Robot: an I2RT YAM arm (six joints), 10 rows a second.
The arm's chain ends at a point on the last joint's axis. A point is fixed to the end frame.
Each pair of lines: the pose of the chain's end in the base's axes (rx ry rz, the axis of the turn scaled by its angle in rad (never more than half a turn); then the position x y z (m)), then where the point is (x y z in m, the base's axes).
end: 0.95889 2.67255 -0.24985 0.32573 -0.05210 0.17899
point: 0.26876 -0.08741 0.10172
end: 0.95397 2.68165 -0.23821 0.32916 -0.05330 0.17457
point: 0.27213 -0.08823 0.09717
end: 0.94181 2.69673 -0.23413 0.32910 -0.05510 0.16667
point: 0.27171 -0.09025 0.08963
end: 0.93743 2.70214 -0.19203 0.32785 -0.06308 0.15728
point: 0.27138 -0.09657 0.07884
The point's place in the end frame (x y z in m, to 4 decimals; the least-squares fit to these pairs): 0.0463 -0.0586 0.0699
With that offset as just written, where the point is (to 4 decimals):
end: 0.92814 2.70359 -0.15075 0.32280 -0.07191 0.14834
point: 0.2676 -0.1040 0.0684
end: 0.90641 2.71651 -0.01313 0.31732 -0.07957 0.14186
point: 0.2653 -0.1061 0.0579
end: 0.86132 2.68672 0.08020 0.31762 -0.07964 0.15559
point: 0.2715 -0.1039 0.0676
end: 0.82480 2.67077 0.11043 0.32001 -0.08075 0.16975
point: 0.2771 -0.1052 0.0802
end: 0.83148 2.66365 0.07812 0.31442 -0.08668 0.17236
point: 0.2712 -0.1127 0.0834
